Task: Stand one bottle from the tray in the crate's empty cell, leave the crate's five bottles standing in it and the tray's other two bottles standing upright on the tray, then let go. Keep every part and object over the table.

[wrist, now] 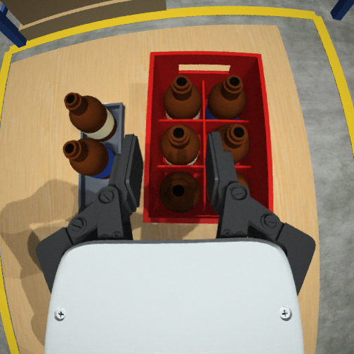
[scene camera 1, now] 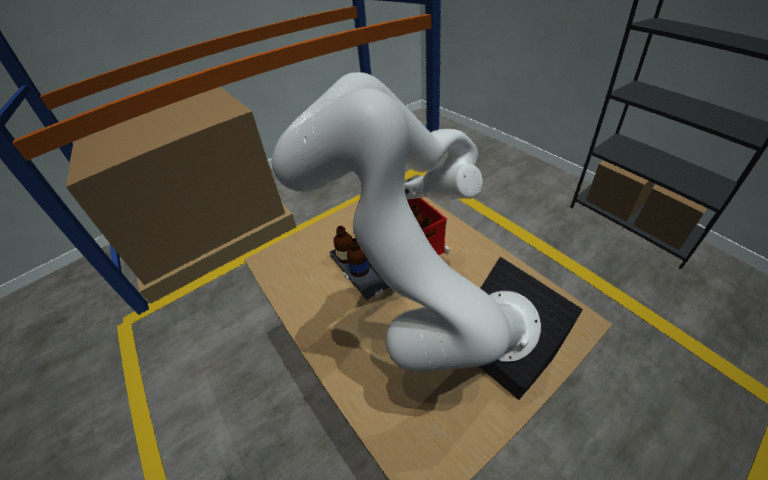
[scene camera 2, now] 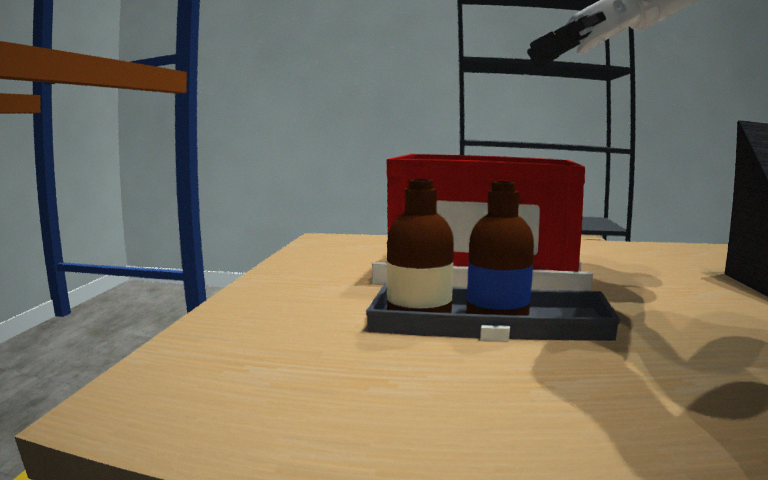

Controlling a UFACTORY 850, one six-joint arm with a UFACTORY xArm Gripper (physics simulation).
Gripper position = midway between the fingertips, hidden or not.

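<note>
A blue-labelled bottle (scene camera 2: 501, 247) is visible, as is a blue-labelled bottle (wrist: 234, 137). The scene also includes the gripper (scene camera 2: 533, 56), which the wrist view shows too (wrist: 172, 147).
</note>
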